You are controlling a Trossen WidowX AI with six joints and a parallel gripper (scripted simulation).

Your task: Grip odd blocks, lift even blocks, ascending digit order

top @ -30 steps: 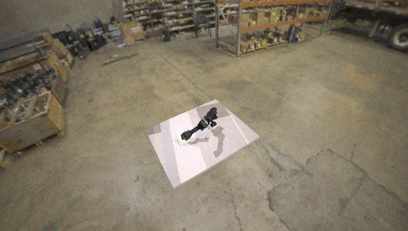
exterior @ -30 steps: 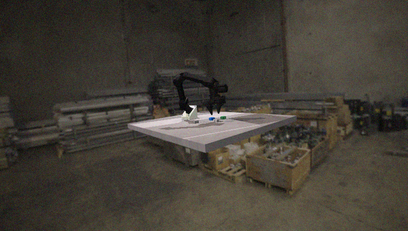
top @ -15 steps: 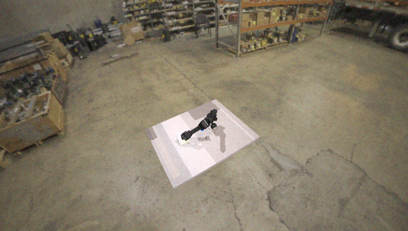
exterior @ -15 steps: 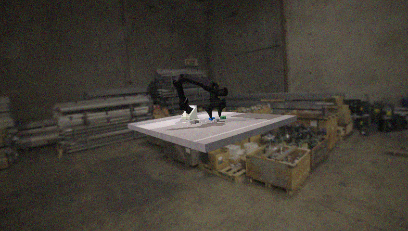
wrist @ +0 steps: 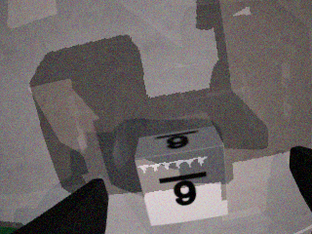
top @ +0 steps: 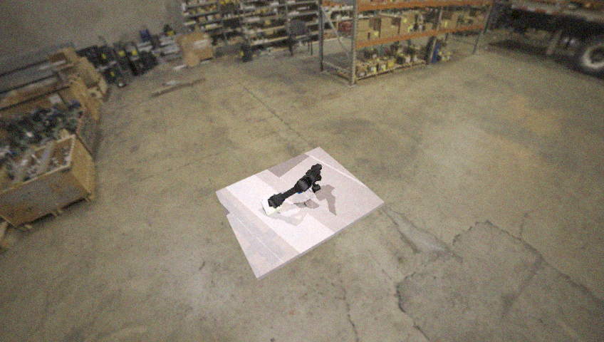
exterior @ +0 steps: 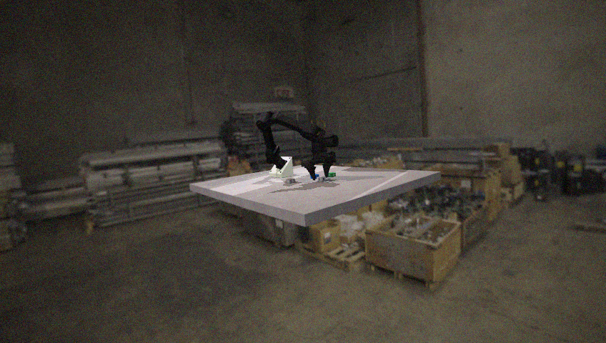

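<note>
Right now my gripper tip is 100 mm past the blue block and 30 mm to the right of it. Also, from my gripper tip: green block 70 mm behind, 120 mm to the left; dark grey block 100 mm behind, 120 mm to the right.
</note>
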